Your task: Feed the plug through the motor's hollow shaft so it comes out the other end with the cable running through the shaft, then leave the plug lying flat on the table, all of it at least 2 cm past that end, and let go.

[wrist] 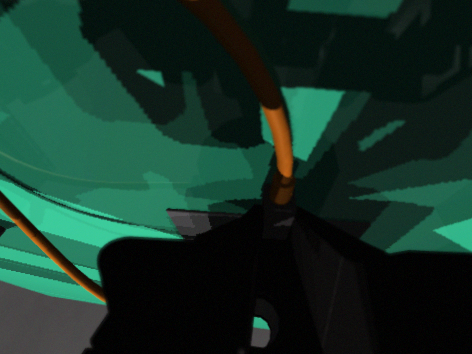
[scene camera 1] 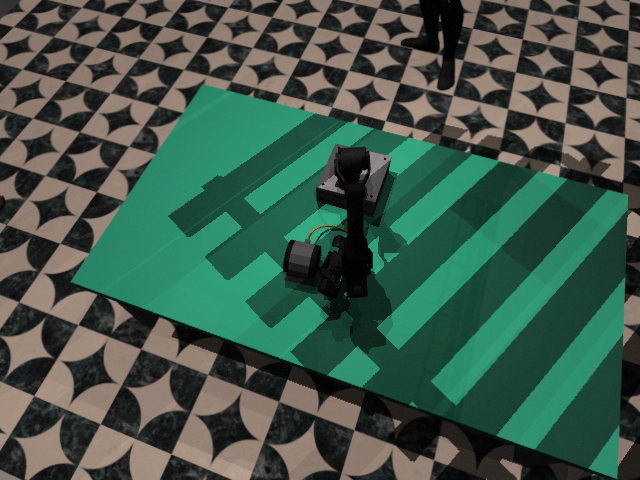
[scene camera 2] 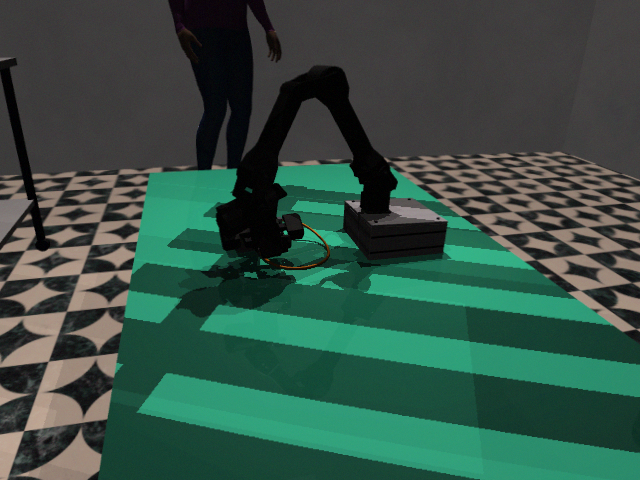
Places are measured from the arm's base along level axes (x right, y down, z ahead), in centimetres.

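Pixels of known places: gripper, fingertip midpoint: [wrist: 275, 213] [scene camera 1: 321, 271]; arm's base at its link origin: [scene camera 1: 347, 181] [scene camera 2: 375, 209].
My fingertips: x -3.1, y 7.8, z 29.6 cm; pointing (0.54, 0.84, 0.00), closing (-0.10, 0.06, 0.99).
Observation:
For each thing: its top centre in the pictures, then the offset to it from my fingertips. Level surfaces: height alone.
- motor at its top centre: [scene camera 1: 302, 250] dx +6.3, dy -9.5, dz +0.0 cm
- small dark plug at its top centre: [wrist: 275, 226] dx -0.1, dy -0.8, dz +0.0 cm
- green table at its surface level: dy +0.7 cm
The motor [scene camera 1: 301, 258], a grey cylinder with dark ends, lies on its side on the green table. In scene camera 2 the arm hides most or all of it. An orange cable [scene camera 1: 326, 226] [scene camera 2: 328, 250] [wrist: 282, 140] arcs from the motor's base-facing side towards the gripper. The small dark plug [wrist: 277, 220] is at the cable's end, between the fingertips. My gripper [scene camera 1: 330, 264] [scene camera 2: 262, 241] [wrist: 275, 213] is shut on the plug, low over the table, just right of the motor in scene camera 1. The shaft opening and the plug's front are hidden.
The arm's grey base box [scene camera 1: 379, 173] [scene camera 2: 408, 232] stands behind the motor and gripper in scene camera 1. The green table [scene camera 1: 155, 206] [scene camera 2: 413, 335] carries striped shadows. A person [scene camera 1: 442, 31] [scene camera 2: 224, 77] stands beyond the table.

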